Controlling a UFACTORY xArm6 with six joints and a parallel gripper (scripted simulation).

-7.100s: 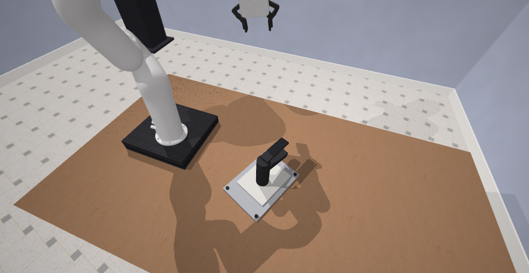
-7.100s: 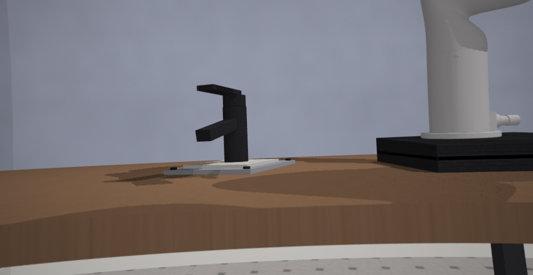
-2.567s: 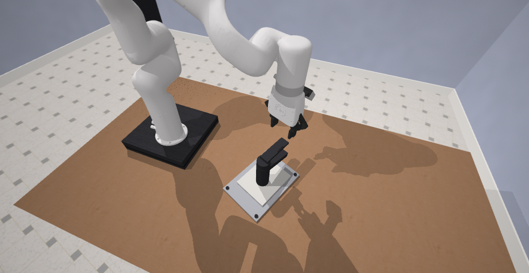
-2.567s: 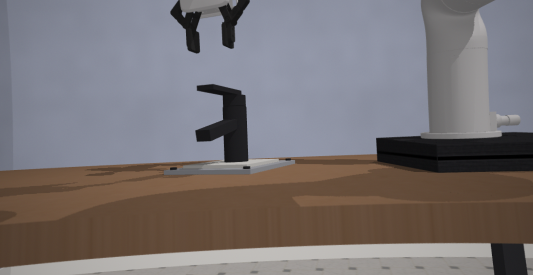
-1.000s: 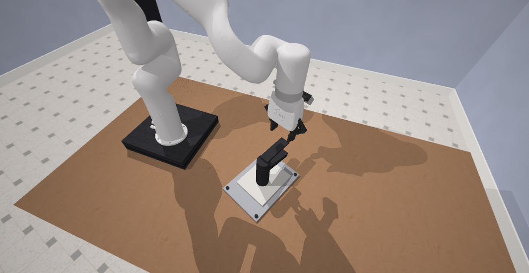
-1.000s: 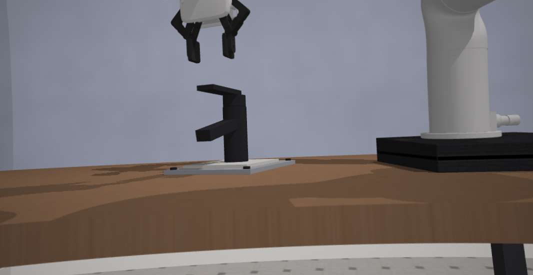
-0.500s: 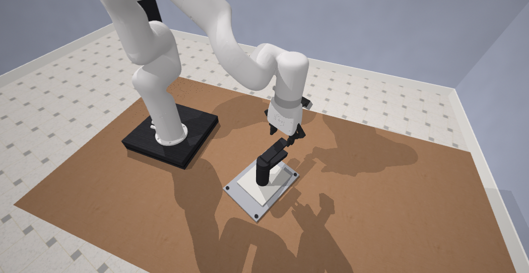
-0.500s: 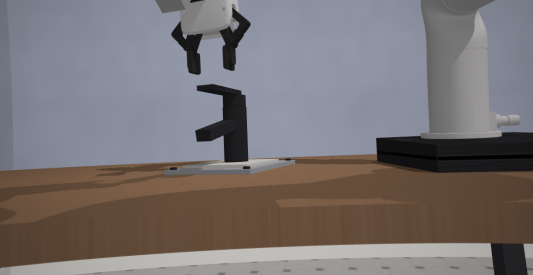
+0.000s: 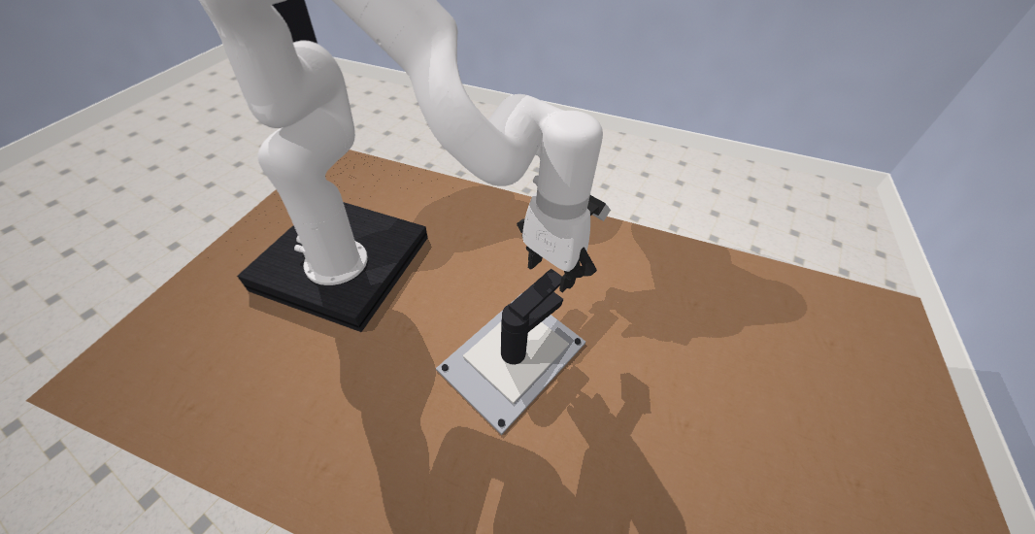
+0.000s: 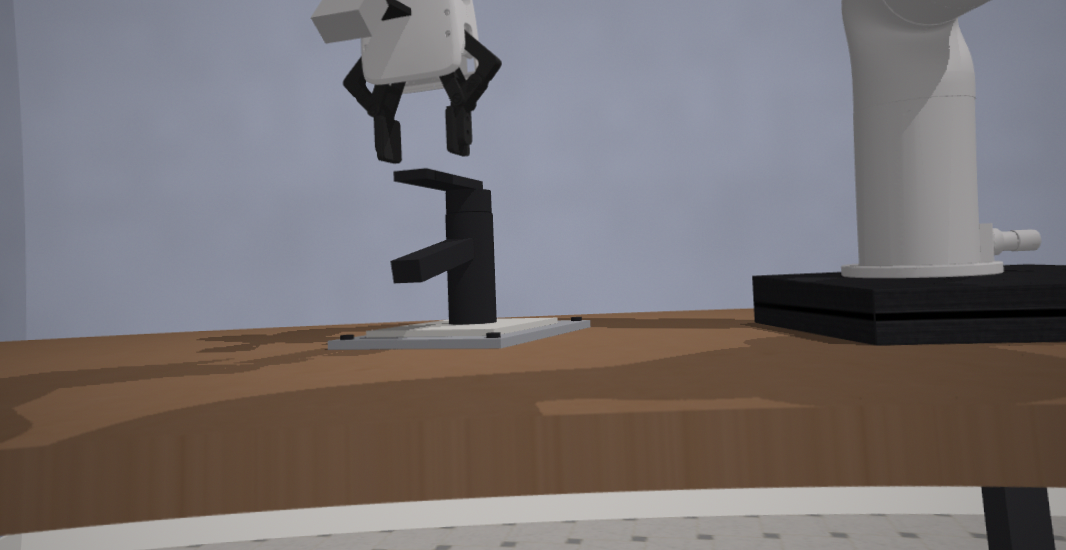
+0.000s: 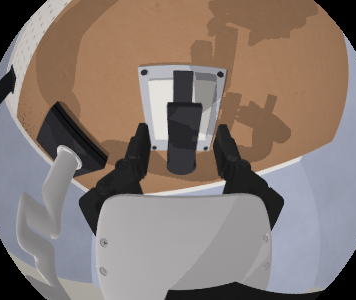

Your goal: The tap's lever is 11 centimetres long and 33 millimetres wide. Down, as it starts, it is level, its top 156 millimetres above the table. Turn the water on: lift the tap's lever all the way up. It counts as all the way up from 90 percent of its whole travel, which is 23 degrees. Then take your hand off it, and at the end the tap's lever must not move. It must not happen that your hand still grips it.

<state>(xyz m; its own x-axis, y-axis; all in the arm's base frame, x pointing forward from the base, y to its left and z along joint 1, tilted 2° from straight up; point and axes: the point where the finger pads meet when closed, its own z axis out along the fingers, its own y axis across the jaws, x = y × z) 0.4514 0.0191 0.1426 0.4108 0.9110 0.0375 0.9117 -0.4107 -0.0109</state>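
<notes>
Right now my hand is 2 cm past the black tap lever, 6 cm to the left of it and 4 cm above it.
</notes>
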